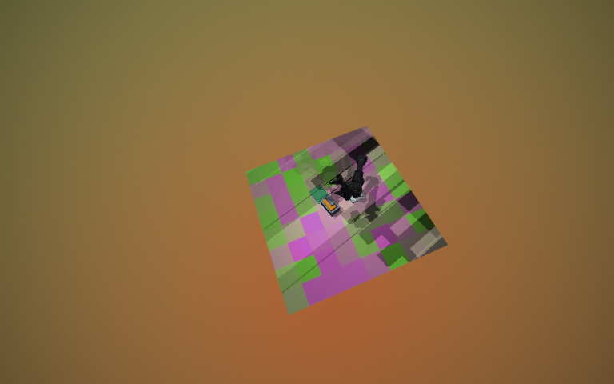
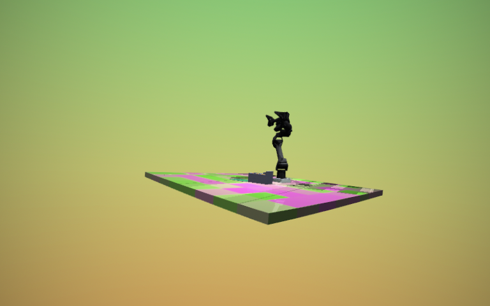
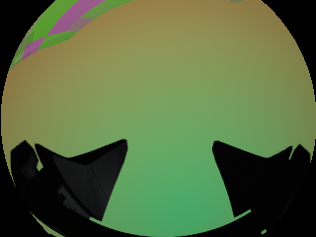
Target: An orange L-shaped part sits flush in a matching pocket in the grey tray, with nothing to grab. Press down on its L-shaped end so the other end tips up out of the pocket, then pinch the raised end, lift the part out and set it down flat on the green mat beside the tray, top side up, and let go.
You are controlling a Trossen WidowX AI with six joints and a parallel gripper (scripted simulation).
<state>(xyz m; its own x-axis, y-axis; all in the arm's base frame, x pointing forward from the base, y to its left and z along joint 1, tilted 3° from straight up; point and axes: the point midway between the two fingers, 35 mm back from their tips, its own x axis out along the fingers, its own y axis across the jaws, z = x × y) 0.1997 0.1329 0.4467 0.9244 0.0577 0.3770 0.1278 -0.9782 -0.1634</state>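
Right now my gripper tip is 10 mm past the orange L-shaped part, 50 mm to the left of it and 440 mm above it. From my gripper tip the other things lie so: green mat 60 mm ahead, 200 mm to the right, 500 mm below.
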